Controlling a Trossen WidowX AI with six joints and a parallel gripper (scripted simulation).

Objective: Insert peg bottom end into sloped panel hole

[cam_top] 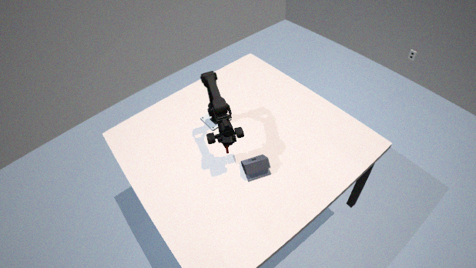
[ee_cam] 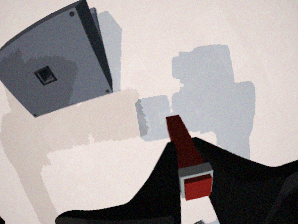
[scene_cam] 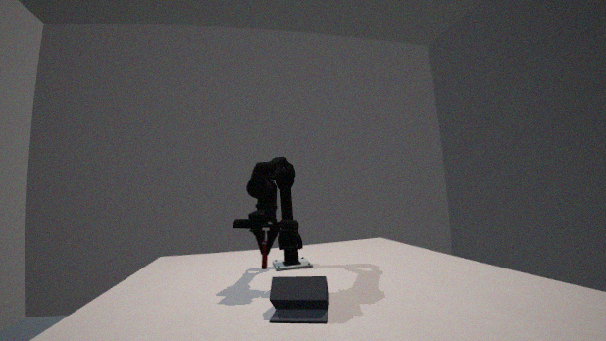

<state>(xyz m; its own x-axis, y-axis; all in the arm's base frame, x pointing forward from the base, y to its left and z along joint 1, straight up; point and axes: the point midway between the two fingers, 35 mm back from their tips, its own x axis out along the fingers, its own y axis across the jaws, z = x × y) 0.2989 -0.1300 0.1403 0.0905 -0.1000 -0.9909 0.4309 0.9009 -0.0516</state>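
Now: gripper tip 140 mm short of the dark grey sloped panel, 80 mm above it and 70 mm to the right of it. The rest, counted from my gripper tip: peg 20 mm above.
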